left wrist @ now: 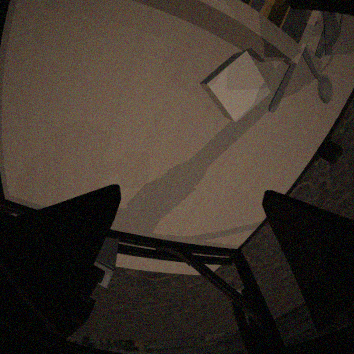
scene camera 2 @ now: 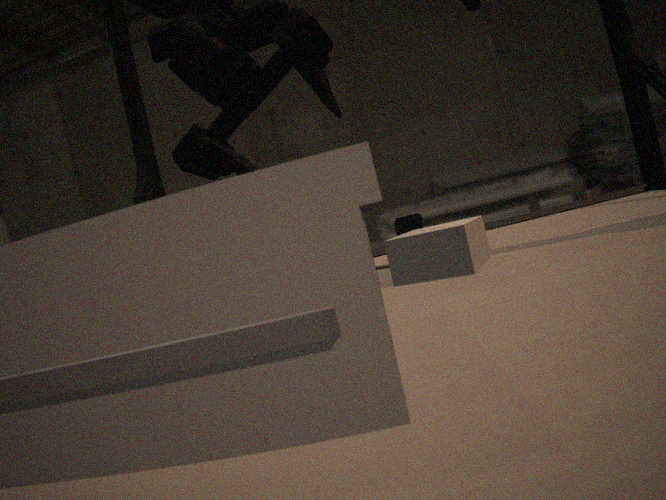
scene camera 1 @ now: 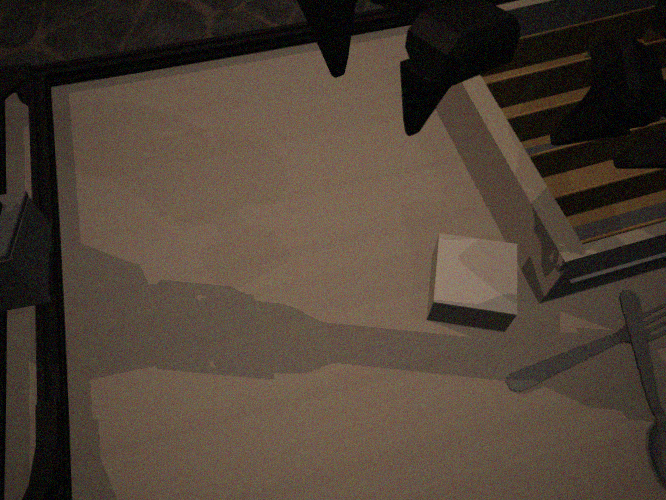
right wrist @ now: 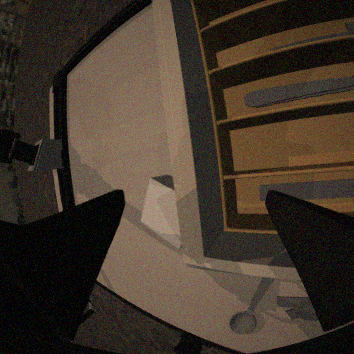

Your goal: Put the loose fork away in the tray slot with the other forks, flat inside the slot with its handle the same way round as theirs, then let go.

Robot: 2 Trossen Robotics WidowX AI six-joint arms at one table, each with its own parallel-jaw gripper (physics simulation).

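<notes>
The loose fork (scene camera 1: 564, 359) (left wrist: 282, 89) lies on the table beside the tray, handle toward the lower left and tines to the right in scene camera 1, crossed by a spoon handle at its neck. The tray (scene camera 1: 519, 148) (right wrist: 195, 150) has several slots. In the right wrist view, grey handles lie in some slots, one of them a rounded handle (right wrist: 300, 92); which are forks I cannot tell. My right gripper (scene camera 1: 586, 151) (scene camera 2: 295, 142) (right wrist: 196, 197) is open and empty above the tray. My left gripper (scene camera 1: 374, 102) (left wrist: 193, 194) is open and empty, left of the tray in scene camera 1.
A pale block (scene camera 1: 476, 274) (scene camera 2: 430, 255) (left wrist: 240, 87) (right wrist: 161, 212) stands near the tray corner, between it and the fork handle's end. The spoon (scene camera 1: 642, 365) (left wrist: 325, 90) (right wrist: 243, 322) lies across the fork. The tray's end wall with a ledge fills the left of scene camera 2.
</notes>
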